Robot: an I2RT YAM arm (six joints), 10 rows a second.
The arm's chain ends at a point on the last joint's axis. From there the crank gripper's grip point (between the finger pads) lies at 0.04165 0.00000 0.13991 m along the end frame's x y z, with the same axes.
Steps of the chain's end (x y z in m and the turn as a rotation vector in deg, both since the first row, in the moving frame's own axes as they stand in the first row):
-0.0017, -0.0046, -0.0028, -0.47, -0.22, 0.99
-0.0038, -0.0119, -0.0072, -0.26, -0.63, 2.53
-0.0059, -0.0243, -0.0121, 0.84, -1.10, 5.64
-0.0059, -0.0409, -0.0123, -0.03, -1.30, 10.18
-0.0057, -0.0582, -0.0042, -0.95, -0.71, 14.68
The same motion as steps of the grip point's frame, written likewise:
-0.0023, -0.0027, -0.0026, -0.47, -0.22, 0.99
-0.0054, -0.0095, -0.0068, -0.26, -0.63, 2.53
-0.0087, -0.0224, -0.0113, 0.84, -1.10, 5.64
-0.0097, -0.0337, -0.0114, -0.03, -1.30, 10.18
-0.0091, -0.0456, -0.0038, -0.95, -0.71, 14.68

